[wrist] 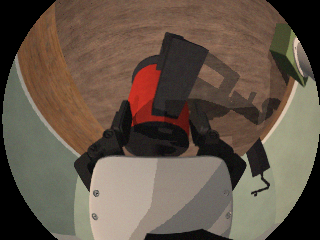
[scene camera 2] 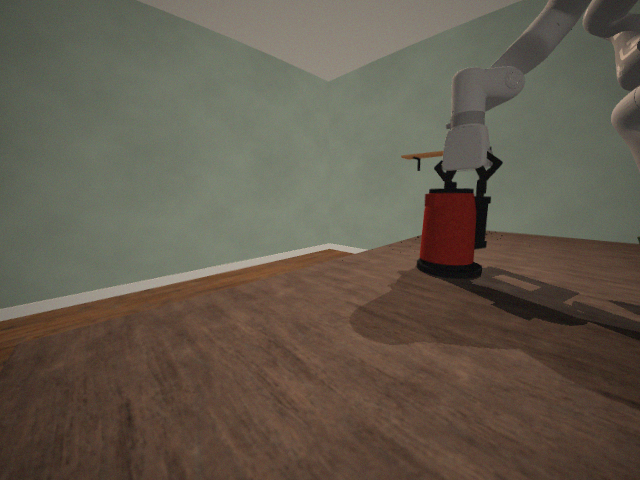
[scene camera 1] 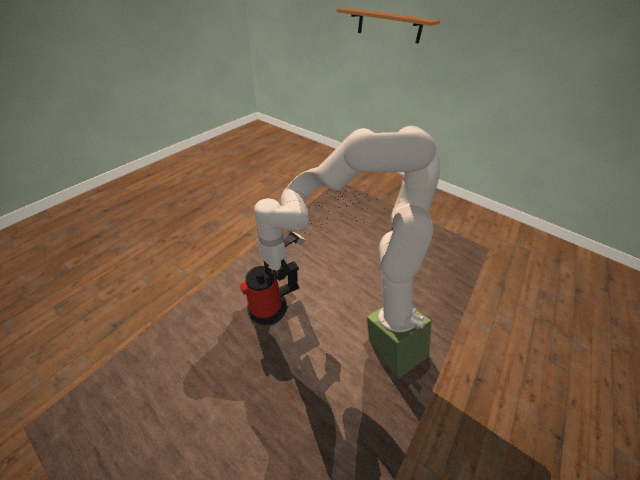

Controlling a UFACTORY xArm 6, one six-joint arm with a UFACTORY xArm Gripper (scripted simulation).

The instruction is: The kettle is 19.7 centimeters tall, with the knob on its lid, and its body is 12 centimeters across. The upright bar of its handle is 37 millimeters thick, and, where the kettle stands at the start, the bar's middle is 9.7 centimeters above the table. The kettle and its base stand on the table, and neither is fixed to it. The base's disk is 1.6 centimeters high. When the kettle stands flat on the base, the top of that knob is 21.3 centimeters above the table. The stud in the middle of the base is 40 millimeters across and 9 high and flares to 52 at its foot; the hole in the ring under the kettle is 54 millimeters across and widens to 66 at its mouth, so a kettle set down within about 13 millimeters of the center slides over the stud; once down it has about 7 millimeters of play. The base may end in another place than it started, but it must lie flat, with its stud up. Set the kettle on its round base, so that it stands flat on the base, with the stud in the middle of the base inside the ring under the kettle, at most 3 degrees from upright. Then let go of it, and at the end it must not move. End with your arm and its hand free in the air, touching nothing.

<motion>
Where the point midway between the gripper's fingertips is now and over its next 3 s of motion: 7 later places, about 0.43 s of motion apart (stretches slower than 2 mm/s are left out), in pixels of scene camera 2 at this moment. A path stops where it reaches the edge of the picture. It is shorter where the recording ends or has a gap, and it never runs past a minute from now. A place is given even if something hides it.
The gripper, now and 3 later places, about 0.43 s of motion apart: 463,196; 464,191; 464,163; 467,134
</motion>
